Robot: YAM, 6 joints.
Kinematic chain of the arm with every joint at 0, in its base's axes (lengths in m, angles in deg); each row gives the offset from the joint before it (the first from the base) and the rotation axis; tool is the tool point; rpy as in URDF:
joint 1: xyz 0 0 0.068 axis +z
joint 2: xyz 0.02 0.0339 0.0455 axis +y
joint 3: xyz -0.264 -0.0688 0 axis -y
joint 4: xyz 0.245 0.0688 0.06 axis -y
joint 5: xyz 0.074 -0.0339 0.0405 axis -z
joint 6: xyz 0.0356 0 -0.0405 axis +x
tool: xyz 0 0 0 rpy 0 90 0
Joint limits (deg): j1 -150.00..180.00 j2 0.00..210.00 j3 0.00..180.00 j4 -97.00..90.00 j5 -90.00..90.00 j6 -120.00..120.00
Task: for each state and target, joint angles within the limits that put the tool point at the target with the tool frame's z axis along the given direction. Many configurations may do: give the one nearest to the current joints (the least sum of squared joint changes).
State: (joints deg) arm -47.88 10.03 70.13 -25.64 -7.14 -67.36
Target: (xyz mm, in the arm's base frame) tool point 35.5 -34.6 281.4 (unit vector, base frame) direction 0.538 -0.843 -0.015
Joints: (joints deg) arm -15.69 0.14 28.53 -29.54 41.75 -67.36
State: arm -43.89 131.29 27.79 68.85 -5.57 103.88
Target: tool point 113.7 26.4 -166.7 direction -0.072 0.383 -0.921
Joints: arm 6.27 176.05 31.73 52.47 -22.86 103.88
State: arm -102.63 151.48 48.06 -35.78 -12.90 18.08
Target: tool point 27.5 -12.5 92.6 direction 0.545 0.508 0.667
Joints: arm -75.17 176.07 12.86 -78.99 -41.06 18.08
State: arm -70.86 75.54 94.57 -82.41 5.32 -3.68
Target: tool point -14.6 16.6 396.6 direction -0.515 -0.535 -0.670
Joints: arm -95.98 32.10 80.17 -96.91 27.16 -3.68
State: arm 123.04 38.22 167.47 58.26 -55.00 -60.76
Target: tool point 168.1 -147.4 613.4 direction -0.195 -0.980 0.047
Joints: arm 147.27 65.87 152.80 85.76 -68.36 -60.76
